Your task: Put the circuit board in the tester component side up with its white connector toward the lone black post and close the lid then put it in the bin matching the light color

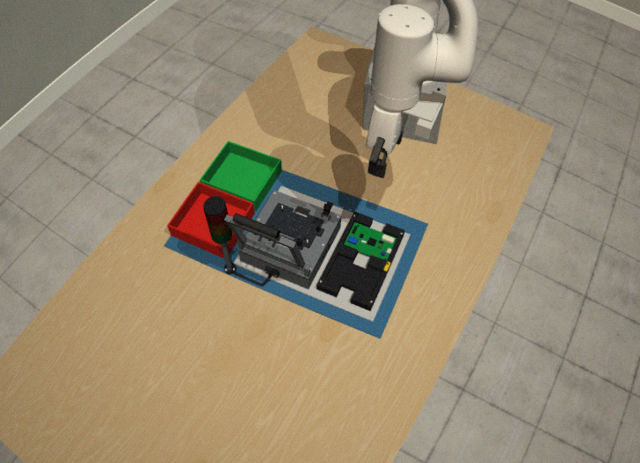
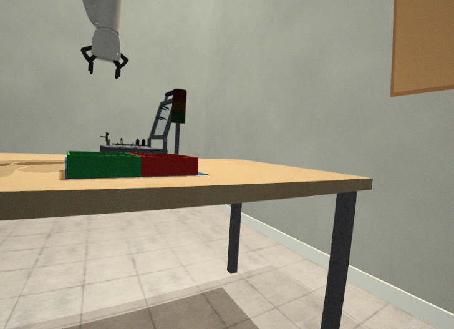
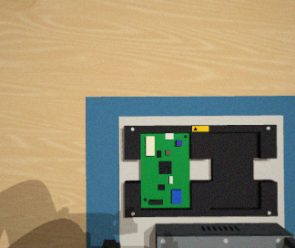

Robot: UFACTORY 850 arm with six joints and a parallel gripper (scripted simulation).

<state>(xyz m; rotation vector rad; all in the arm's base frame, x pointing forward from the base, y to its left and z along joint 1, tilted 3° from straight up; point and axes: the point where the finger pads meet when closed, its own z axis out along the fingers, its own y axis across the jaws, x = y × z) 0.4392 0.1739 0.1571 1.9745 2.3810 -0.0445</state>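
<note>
My gripper is now 310 mm above the green circuit board. Also, from my hand: clear lid 210 mm ahead, 130 mm to the right, 150 mm below; latch hook 20 mm ahead, 110 mm to the right, 250 mm below; green bin 20 mm ahead, 370 mm to the right, 320 mm below.
</note>
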